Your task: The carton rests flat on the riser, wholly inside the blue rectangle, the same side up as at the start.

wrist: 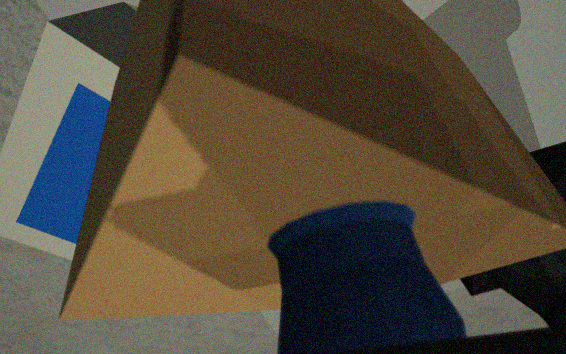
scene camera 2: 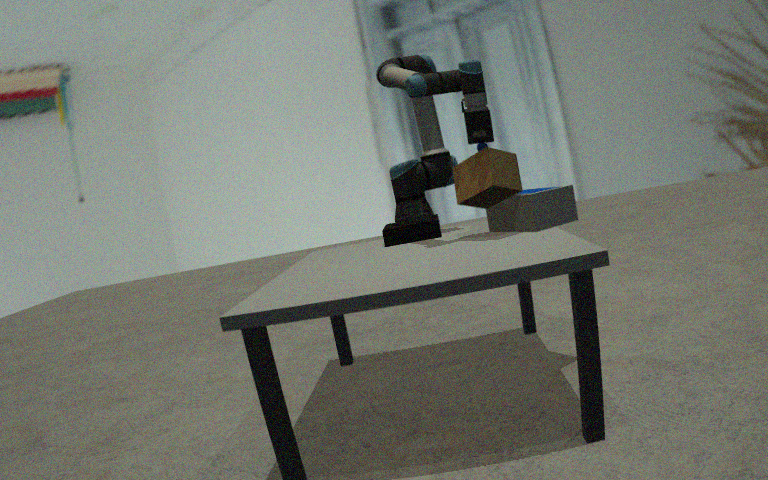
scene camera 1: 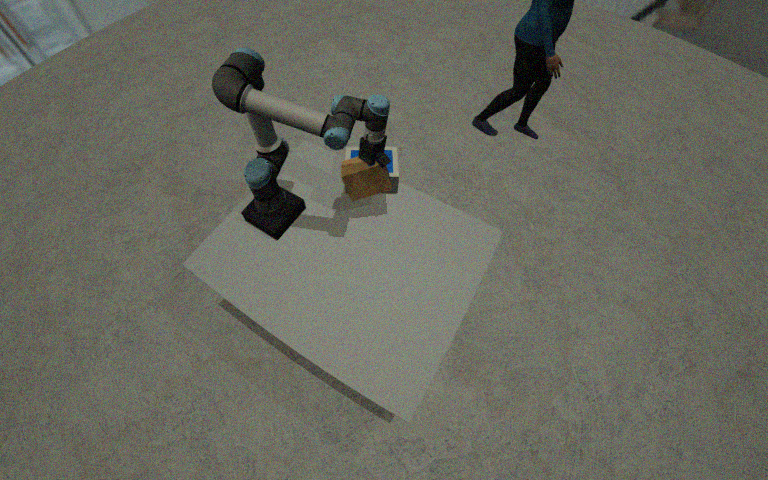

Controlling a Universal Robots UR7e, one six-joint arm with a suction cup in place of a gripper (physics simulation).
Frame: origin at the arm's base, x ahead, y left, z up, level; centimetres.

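Seen in the pictures: hand, tool point: [wrist: 342, 233] [scene camera 2: 483, 156]; arm's base, link origin: [scene camera 2: 414, 220] [scene camera 1: 271, 201].
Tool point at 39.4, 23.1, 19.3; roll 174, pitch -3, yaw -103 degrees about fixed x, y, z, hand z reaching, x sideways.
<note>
Pixels of each thing's middle, then the offset from my tool point to it, as dx, dy, dz. Level surfaces: height alone.
- orange-brown carton, body centre: [wrist: 314, 150] [scene camera 2: 486, 179] [scene camera 1: 366, 175] -1.7, +0.1, -7.3
- grey riser, body centre: [wrist: 181, 179] [scene camera 2: 530, 208] [scene camera 1: 371, 169] -6.6, +14.7, -19.9
- blue rectangle, body centre: [wrist: 167, 219] [scene camera 2: 528, 191] [scene camera 1: 371, 161] -6.6, +14.7, -13.9
- pale table, surface height: dz -25.9
The orange-brown carton [scene camera 1: 366, 180] [scene camera 2: 487, 178] [wrist: 240, 145] hangs in the air, tilted, from my suction cup [scene camera 2: 481, 146] [wrist: 345, 220]. The cup's rim is against the carton's top face, away from its middle. The grey riser [scene camera 1: 394, 184] [scene camera 2: 535, 213] [wrist: 30, 110] stands on the table; in scene camera 2 the carton covers the riser's upper left part. The blue rectangle [scene camera 1: 389, 160] [scene camera 2: 539, 190] [wrist: 65, 170] on the riser's pale top is partly hidden by the carton and the gripper. Whether the carton touches the riser is unclear.
The pale table [scene camera 1: 339, 294] [scene camera 2: 396, 271] carries the arm's black base [scene camera 1: 274, 212] [scene camera 2: 411, 230], left of the riser in both scene views. A person [scene camera 1: 529, 67] is on the floor beyond the table. A plant [scene camera 2: 741, 113] shows at the right of scene camera 2.
</note>
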